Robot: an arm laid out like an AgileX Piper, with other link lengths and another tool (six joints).
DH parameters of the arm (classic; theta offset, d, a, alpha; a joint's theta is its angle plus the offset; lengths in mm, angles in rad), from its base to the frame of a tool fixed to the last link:
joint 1: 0 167.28 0 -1.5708
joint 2: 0.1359 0 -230.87 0
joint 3: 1.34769 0 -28.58 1.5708
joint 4: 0 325.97 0 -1.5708
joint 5: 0 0 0 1.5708
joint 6: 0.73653 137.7 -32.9 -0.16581
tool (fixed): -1.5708 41.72 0 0
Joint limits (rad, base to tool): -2.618..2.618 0..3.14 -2.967..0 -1.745..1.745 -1.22..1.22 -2.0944..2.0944
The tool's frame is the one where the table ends.
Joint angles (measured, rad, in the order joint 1, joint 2, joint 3, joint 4, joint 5, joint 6), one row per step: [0.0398, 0.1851, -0.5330, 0.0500, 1.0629, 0.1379]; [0.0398, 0.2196, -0.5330, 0.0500, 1.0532, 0.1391]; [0.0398, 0.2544, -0.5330, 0.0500, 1.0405, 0.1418]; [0.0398, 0.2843, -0.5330, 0.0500, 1.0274, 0.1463]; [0.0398, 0.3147, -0.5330, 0.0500, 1.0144, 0.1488]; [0.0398, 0.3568, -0.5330, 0.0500, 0.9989, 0.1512]
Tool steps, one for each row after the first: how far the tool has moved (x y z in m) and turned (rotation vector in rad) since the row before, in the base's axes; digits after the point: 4 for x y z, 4 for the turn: [0.0059, 0.0002, -0.0063, 0.0002, 0.0249, -0.0012]; [0.0061, 0.0001, -0.0062, 0.0015, 0.0223, -0.0022]; [0.0052, 0.0000, -0.0052, 0.0030, 0.0171, -0.0035]; [0.0052, 0.0001, -0.0055, 0.0014, 0.0176, -0.0022]; [0.0067, 0.0001, -0.0083, 0.0010, 0.0268, -0.0023]
